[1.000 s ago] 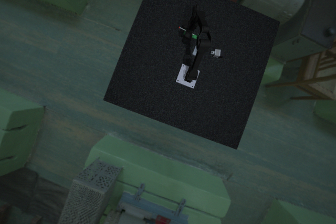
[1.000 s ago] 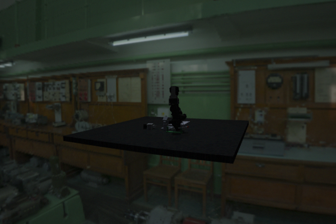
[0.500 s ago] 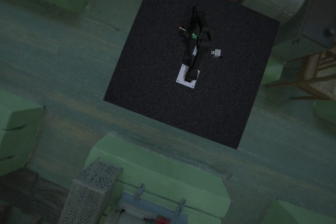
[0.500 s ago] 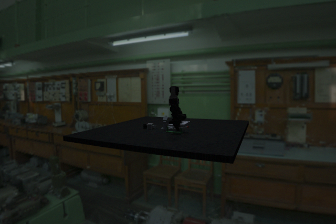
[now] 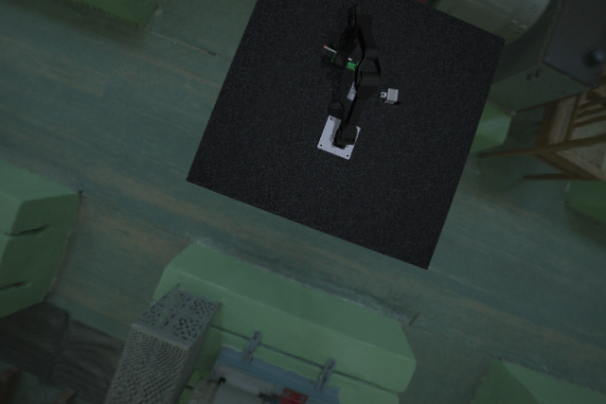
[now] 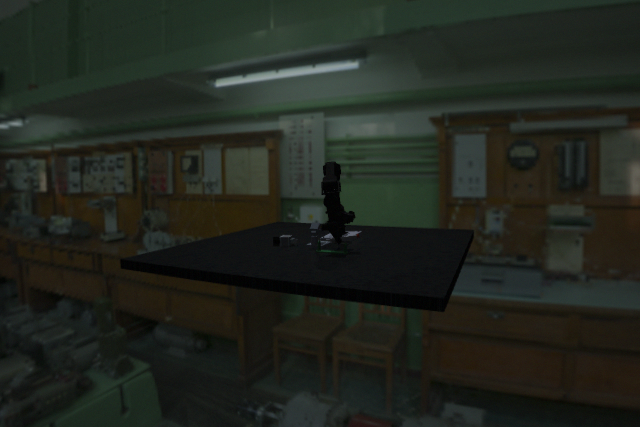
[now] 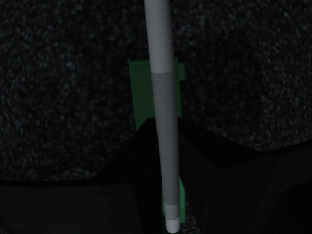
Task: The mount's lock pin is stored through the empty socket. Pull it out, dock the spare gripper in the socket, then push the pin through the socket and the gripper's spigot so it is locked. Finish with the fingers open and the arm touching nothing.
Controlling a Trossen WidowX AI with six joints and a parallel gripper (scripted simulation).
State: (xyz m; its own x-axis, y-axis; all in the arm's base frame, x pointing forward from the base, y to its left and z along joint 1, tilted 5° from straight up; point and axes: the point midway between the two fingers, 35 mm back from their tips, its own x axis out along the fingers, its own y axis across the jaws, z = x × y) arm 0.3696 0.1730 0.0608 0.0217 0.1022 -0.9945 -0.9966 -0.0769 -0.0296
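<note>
Right now my gripper tip is 4 cm to the left of the green bracket and 2 cm above it. Also, from my gripper tip: spare gripper 6 cm behind, 31 cm to the right, 2 cm below; mount 8 cm behind, 15 cm to the right, 1 cm above.
</note>
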